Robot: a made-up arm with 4 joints.
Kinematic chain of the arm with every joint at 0, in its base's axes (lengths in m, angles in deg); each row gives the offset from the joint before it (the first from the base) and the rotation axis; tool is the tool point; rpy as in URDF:
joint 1: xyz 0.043 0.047 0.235 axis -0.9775 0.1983 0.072
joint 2: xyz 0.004 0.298 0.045 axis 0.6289 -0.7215 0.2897
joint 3: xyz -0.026 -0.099 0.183 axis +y
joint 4: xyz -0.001 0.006 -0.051 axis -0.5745 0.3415 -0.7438
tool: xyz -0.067 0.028 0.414 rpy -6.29 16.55 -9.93
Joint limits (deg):
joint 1: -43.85..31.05
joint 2: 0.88..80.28
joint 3: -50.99..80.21
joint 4: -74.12..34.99
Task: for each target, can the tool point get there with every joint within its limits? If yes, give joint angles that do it. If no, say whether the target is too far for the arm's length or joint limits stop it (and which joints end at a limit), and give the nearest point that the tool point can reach.
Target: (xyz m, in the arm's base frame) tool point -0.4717 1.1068 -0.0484
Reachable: no: too far | nearest point -0.1761 0.6090 0.4885 | short by 0.790 m
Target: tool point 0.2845 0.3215 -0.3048
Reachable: no: joint limits stop it (at a limit: joint 1, joint 2, joint 3) | nearest point 0.1036 0.1409 -0.0577 | short by 0.356 m
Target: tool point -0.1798 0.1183 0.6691
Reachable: yes | joints 17.47 30.71 3.65 -18.61
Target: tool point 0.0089 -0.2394 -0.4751
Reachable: no: joint limits stop it (at a limit: joint 2, joint 3) | nearest point -0.0022 -0.0681 -0.0636 | short by 0.446 m
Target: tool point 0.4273 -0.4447 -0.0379
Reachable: no: joint limits stop it (at a limit: joint 1, joint 2, joint 4) | nearest point 0.2100 -0.1637 0.1365 | short by 0.396 m
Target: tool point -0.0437 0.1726 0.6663
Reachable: yes | joints 10.44 62.54 41.92 24.95
